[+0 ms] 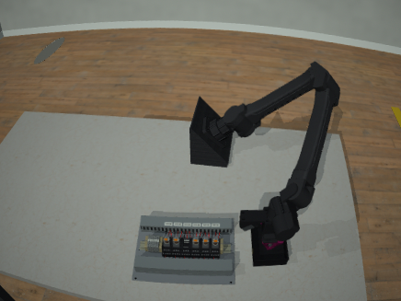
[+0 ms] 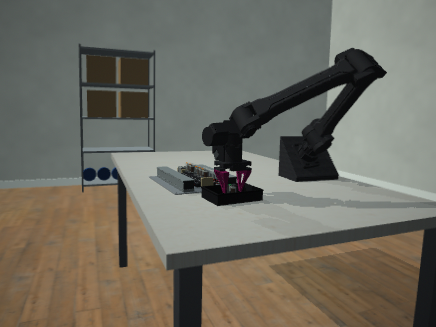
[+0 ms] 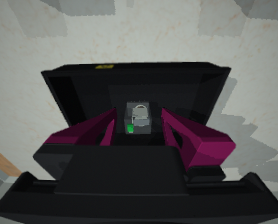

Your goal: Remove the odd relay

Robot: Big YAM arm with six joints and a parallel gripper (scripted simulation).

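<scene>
The relay is right at my hand. The rest, counted from my hand: black tray: 10 mm below.
</scene>
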